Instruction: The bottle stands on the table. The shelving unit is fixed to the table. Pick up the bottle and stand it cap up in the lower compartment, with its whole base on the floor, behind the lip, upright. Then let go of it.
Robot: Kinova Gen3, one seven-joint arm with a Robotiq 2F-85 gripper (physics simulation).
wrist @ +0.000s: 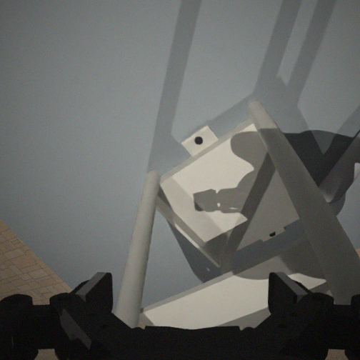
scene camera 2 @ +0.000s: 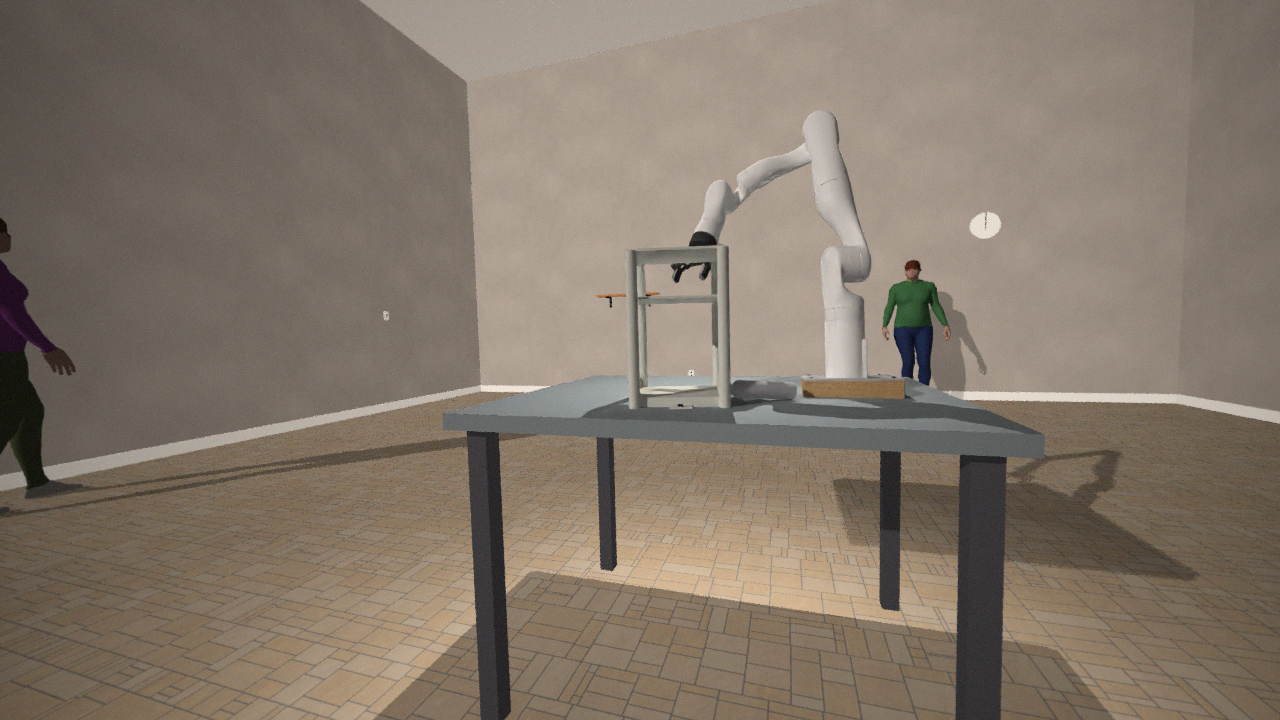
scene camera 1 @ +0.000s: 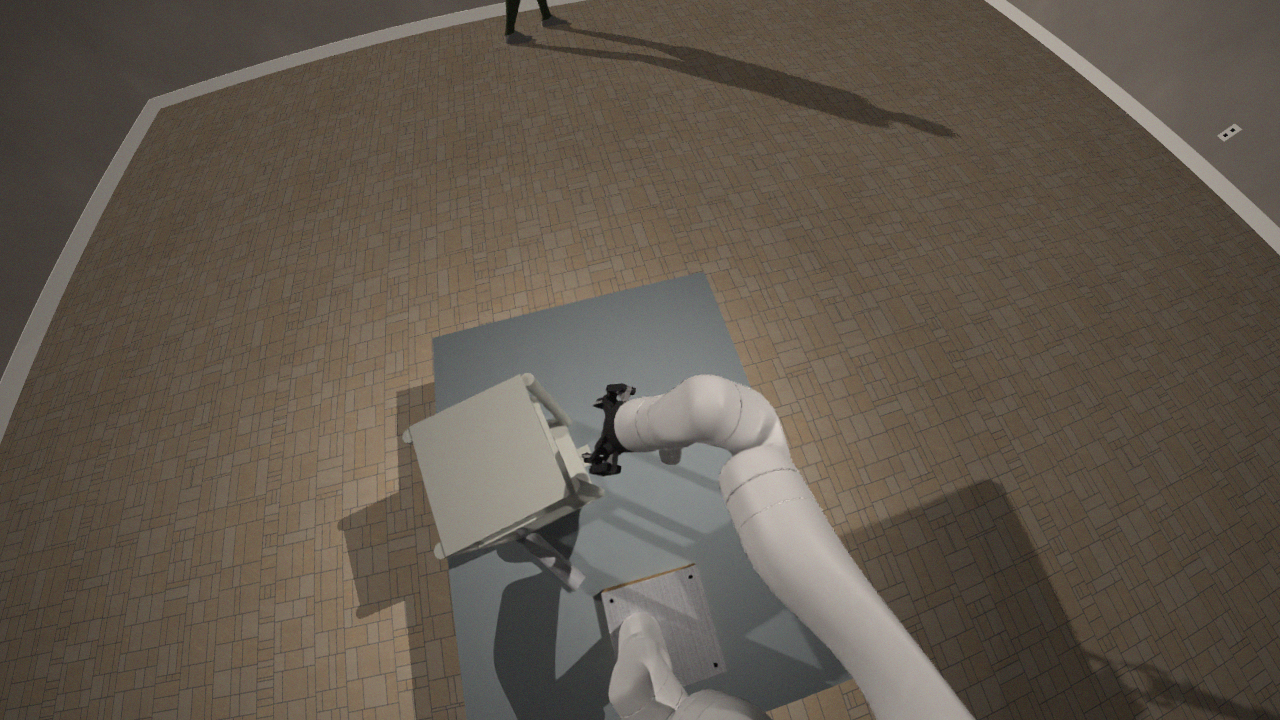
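Pixels of known places: gripper, fingertip midpoint: (scene camera 2: 687,280) (scene camera 1: 592,430); arm's base, origin of the base link: (scene camera 2: 845,377) (scene camera 1: 640,635).
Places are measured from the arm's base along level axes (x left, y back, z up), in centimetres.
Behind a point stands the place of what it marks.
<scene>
The grey-white bottle (scene camera 1: 556,567) @[x 14.1, y -18.5, z 0.4 cm] (scene camera 2: 765,390) @[x 16.9, y -19.4, z -1.3 cm] lies on its side on the table, beside the shelving unit and towards the robot's base. Part of it shows in shadow at the right edge of the wrist view (wrist: 345,170). The pale shelving unit (scene camera 1: 487,470) @[x 13.5, y -38.0, z 31.2 cm] (scene camera 2: 723,331) @[x 24.4, y -28.0, z 12.4 cm] (wrist: 139,250) stands upright. The floor of its lower compartment (wrist: 200,175) shows no bottle on it. My gripper (scene camera 1: 594,431) @[x -4.1, y -40.3, z 26.8 cm] (scene camera 2: 690,274) @[x -4.1, y -40.3, z 26.8 cm] (wrist: 190,291) is open and empty. It hangs high beside the unit's open side, near the top board's height, pointing steeply down. Which end of the bottle has the cap is unclear.
The unit's round posts and middle shelf (wrist: 230,305) stand close below the gripper. A fixing tab (wrist: 198,140) sticks out at the unit's foot. The robot's base plate (scene camera 1: 705,626) @[x -14.0, y 2.9, z -0.9 cm] is on the table (scene camera 1: 581,349) @[x -4.3, y -71.1, z -4.3 cm] (scene camera 2: 760,431) @[x 41.4, y -20.1, z -5.6 cm]. Two people stand away from the table.
</scene>
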